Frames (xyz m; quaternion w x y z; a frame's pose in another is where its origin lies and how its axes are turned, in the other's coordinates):
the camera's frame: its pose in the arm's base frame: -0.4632 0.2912 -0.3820 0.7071 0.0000 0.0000 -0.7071
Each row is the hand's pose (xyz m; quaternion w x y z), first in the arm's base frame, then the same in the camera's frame.
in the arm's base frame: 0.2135 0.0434 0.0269 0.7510 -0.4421 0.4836 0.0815
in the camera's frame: 0.2478 0.6767 0.4089 0.4734 -0.6546 0.0293 0.5887
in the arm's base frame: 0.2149 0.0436 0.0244 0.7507 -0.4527 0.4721 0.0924
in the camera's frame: 0.2476 0.6781 0.4064 0.4655 -0.6540 0.0137 0.5962
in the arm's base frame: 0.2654 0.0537 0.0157 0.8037 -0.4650 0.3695 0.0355
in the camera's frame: 0.2375 0.7286 0.3977 0.5432 -0.5901 -0.0675 0.5934
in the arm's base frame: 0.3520 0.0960 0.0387 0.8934 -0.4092 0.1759 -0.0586
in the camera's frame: 0.1952 0.8152 0.4207 0.6732 -0.4137 -0.1650 0.5903
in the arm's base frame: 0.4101 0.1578 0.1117 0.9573 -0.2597 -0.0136 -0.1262
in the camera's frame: 0.1334 0.8733 0.4937 0.7662 -0.1740 -0.1933 0.5877
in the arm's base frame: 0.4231 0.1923 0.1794 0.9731 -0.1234 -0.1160 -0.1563
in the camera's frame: 0.0989 0.8863 0.5614 0.7986 -0.0052 -0.1693 0.5776
